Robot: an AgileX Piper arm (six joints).
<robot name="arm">
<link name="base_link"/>
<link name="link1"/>
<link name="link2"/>
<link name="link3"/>
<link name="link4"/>
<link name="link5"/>
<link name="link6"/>
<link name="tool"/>
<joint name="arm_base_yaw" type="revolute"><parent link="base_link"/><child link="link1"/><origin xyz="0 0 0.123" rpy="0 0 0"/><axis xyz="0 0 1"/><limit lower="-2.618" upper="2.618"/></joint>
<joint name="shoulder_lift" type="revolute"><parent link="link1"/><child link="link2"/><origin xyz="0 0 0" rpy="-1.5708 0 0"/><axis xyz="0 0 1"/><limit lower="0" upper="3.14"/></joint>
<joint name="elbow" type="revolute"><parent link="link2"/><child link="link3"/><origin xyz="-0.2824 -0.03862 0" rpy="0 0 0"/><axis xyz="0 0 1"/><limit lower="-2.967" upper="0"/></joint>
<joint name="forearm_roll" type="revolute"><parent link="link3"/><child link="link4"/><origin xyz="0.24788 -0.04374 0" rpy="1.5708 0 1.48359"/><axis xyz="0 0 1"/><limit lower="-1.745" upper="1.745"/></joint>
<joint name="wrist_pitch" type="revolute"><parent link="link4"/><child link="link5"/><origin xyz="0 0 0" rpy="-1.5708 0 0"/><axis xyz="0 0 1"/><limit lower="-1.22" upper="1.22"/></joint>
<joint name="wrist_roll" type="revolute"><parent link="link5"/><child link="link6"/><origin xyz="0 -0.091 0" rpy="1.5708 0 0"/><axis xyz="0 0 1"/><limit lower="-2.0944" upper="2.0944"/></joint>
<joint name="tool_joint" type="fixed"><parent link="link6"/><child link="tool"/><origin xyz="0 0 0" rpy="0 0 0"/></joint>
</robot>
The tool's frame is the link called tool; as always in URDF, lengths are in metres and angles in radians.
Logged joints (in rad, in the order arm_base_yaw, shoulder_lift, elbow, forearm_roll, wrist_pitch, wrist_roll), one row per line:
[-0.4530 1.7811 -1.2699 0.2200 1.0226 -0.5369]
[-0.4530 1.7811 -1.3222 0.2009 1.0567 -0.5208]
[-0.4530 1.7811 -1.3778 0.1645 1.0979 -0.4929]
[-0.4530 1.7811 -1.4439 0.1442 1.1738 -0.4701]
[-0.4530 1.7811 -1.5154 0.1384 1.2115 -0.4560]
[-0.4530 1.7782 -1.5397 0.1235 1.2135 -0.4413]
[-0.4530 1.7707 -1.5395 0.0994 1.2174 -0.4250]
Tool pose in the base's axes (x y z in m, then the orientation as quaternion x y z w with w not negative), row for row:
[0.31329 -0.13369 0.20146 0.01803 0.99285 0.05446 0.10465]
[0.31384 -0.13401 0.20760 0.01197 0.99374 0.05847 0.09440]
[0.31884 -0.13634 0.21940 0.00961 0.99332 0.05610 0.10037]
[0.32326 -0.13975 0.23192 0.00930 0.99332 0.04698 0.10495]
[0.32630 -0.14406 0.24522 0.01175 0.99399 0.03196 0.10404]
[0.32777 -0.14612 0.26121 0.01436 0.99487 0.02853 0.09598]
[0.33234 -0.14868 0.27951 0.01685 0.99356 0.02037 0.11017]
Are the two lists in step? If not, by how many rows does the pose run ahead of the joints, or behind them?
The pose runs 2 rows behind the joints: the pose in row i belongs to the joints in row i - 2.
